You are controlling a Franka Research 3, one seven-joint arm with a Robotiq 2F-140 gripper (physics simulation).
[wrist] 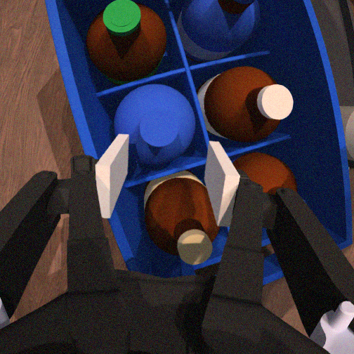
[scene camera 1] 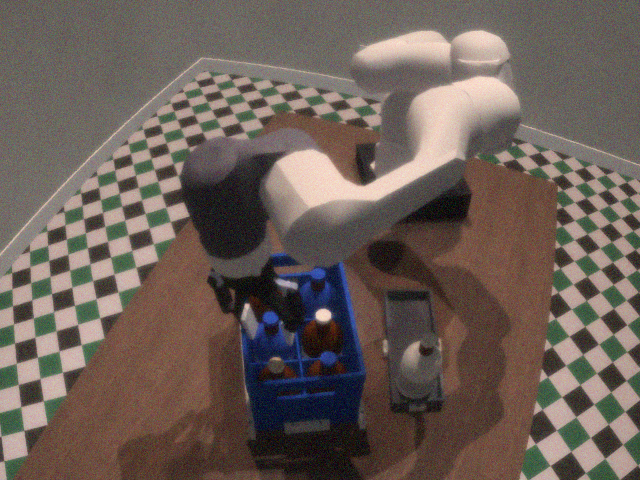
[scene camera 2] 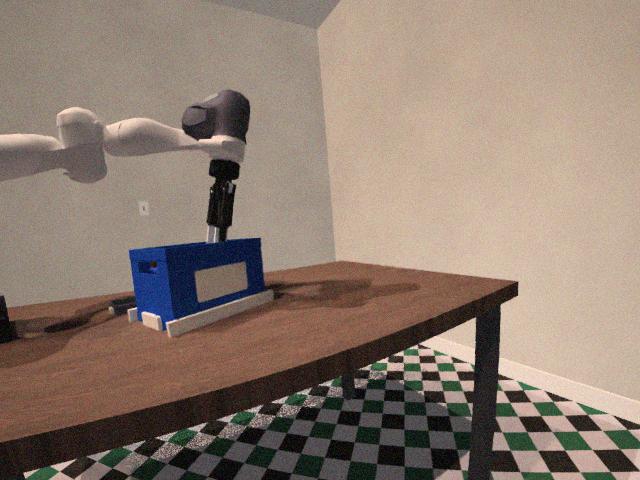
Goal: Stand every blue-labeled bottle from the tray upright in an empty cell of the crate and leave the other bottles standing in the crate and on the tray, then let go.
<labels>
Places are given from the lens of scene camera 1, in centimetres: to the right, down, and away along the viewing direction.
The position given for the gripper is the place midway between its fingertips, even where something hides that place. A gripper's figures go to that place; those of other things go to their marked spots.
gripper (scene camera 1: 272, 335): -8, 16, 93
blue bottle (scene camera 1: 317, 293): 0, 10, 102
blue bottle (scene camera 1: 269, 341): -9, 17, 94
white-capped bottle (scene camera 1: 320, 335): 0, 16, 95
</labels>
